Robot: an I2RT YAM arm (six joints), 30 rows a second.
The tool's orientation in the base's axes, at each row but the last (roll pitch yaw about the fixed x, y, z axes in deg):
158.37 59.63 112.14
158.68 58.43 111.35
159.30 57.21 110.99
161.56 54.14 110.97
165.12 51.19 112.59
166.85 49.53 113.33
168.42 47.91 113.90
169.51 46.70 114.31
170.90 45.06 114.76
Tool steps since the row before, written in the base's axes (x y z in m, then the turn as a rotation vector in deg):
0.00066 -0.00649 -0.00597 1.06 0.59 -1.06
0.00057 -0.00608 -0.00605 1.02 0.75 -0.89
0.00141 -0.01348 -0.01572 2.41 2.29 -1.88
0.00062 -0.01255 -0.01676 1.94 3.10 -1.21
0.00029 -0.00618 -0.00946 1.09 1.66 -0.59
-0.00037 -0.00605 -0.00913 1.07 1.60 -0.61
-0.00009 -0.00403 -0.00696 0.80 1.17 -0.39
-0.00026 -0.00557 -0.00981 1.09 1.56 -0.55
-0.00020 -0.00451 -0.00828 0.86 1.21 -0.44
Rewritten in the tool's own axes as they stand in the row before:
0.00199 -0.00481 0.00715 0.99 0.97 0.82
0.00208 -0.00454 0.00700 0.93 1.07 0.62
0.00613 -0.01018 0.01702 2.27 2.89 1.04
0.00659 -0.00988 0.01726 2.27 3.11 -0.10
0.00373 -0.00472 0.00957 1.16 1.72 -0.06
0.00344 -0.00495 0.00915 1.14 1.66 -0.02
0.00272 -0.00316 0.00688 0.79 1.24 -0.04
0.00373 -0.00437 0.00971 1.07 1.67 -0.03
0.00303 -0.00342 0.00825 0.83 1.31 -0.01

